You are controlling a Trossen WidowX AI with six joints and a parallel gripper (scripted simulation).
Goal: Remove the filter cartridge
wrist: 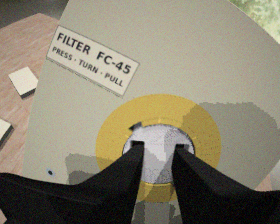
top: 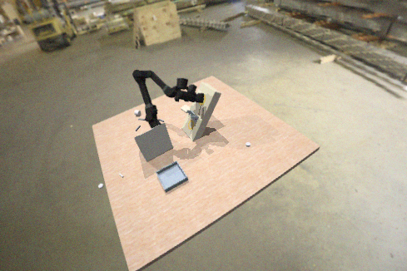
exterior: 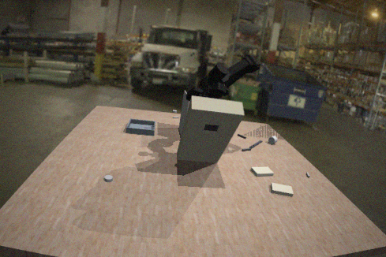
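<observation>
The beige service panel lies 4 cm behind my gripper tip and 8 cm below it. From my gripper tip the other things lie so: blue-grey tray (43 cm behind, 28 cm to the right, 22 cm below); round filter cartridge (1 cm ahead, 1 cm below).
</observation>
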